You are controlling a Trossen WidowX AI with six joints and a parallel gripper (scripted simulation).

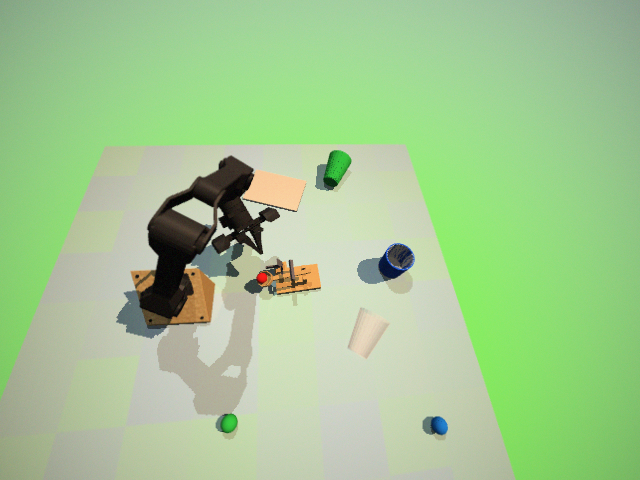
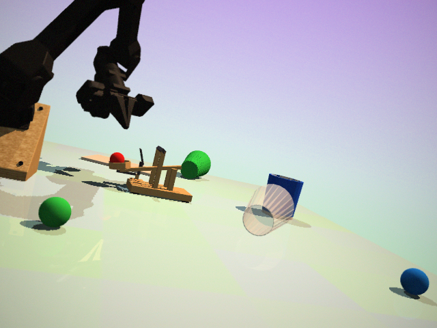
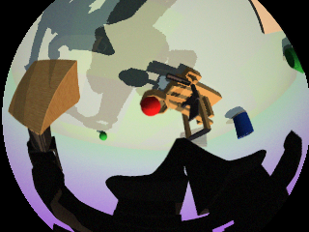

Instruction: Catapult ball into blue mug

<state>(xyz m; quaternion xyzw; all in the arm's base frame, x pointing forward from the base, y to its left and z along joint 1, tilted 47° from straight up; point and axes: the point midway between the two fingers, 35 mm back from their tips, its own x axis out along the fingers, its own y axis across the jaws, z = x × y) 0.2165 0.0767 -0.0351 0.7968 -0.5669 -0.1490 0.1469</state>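
Right now the red ball is 7 cm below my gripper tip, 5 cm to the right of it and 1 cm behind it. From my gripper tip the other things lie so: tan board: 32 cm to the left, 13 cm below, 5 cm ahead; then wooden catapult: 8 cm below, 6 cm ahead, 3 cm to the right; then catapult frame: 8 cm ahead, 5 cm to the right, 5 cm below.
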